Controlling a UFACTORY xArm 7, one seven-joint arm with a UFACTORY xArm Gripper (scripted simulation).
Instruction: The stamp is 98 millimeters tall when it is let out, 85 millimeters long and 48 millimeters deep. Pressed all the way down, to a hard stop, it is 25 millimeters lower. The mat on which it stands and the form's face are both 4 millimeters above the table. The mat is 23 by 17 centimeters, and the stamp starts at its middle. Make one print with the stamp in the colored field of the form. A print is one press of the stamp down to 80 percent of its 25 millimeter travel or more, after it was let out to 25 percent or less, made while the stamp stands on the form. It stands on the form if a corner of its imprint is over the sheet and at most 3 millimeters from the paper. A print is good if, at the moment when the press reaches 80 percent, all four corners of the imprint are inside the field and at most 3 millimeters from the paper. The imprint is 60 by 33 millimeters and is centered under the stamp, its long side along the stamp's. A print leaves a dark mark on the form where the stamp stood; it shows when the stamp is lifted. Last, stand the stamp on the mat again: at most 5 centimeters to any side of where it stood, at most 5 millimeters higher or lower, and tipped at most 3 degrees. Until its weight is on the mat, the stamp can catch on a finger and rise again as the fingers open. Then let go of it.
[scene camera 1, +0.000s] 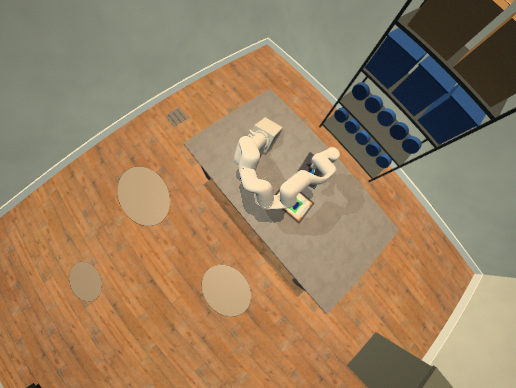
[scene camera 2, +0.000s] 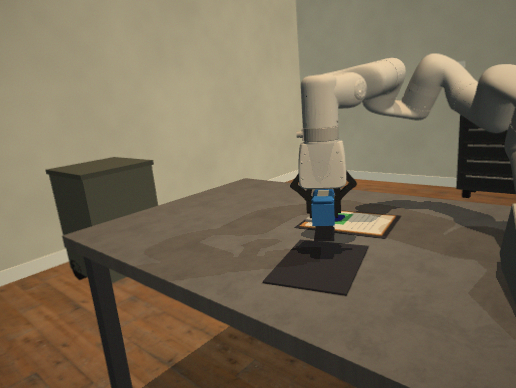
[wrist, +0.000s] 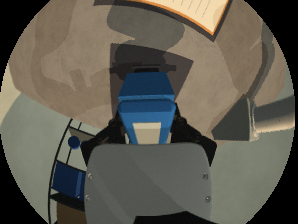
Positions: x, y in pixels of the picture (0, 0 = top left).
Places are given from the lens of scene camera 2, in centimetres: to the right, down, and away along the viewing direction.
my gripper (scene camera 2: 324, 216): 15, 5, 85
blue stamp (scene camera 2: 323, 213): 14, 4, 81
dark mat (scene camera 2: 327, 267): 15, 16, 80
form (scene camera 2: 373, 225): 31, 8, 101
The marked spots on the dark mat and the form are 28 cm apart.
